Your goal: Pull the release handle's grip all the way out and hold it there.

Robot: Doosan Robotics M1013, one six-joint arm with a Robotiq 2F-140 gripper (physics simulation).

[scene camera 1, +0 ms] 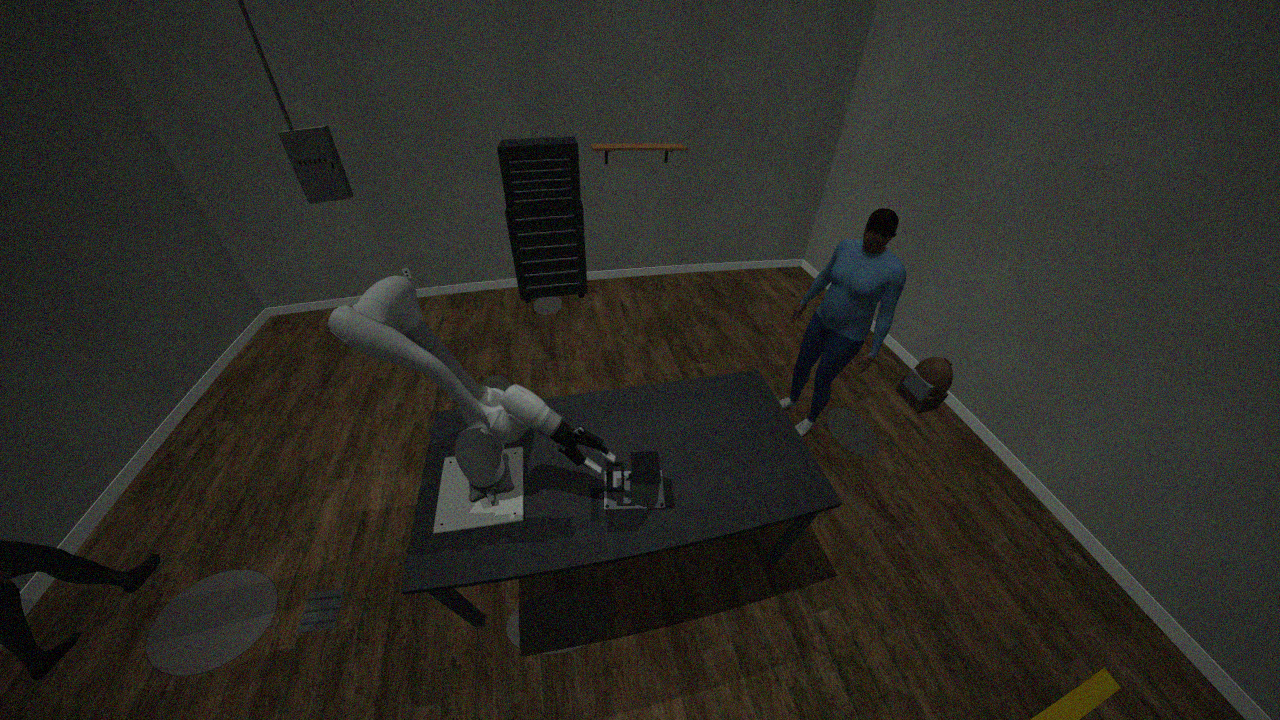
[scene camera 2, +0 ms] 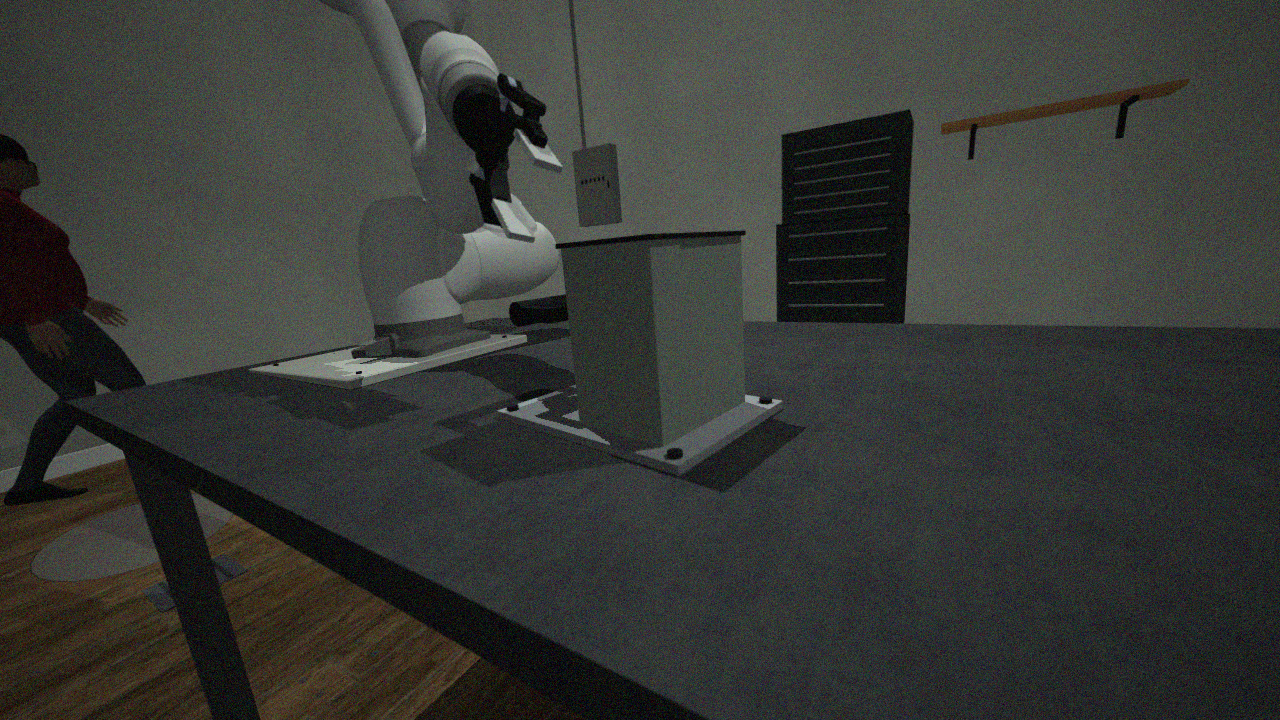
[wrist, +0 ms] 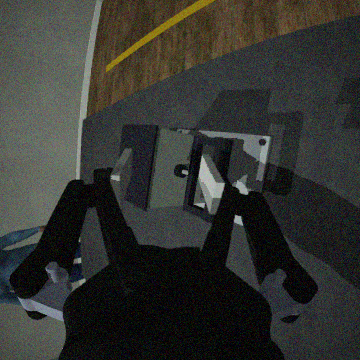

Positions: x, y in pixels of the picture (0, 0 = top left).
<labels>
The gripper shows in scene camera 1, in scene camera 2 [534, 203] and in the wrist view. One and the same spot on a base plate: [wrist: 249, 153] is [scene camera 2: 543, 406]. One and the same spot on the gripper: [wrist: 42, 283] is [scene camera 1: 579, 433].
</labels>
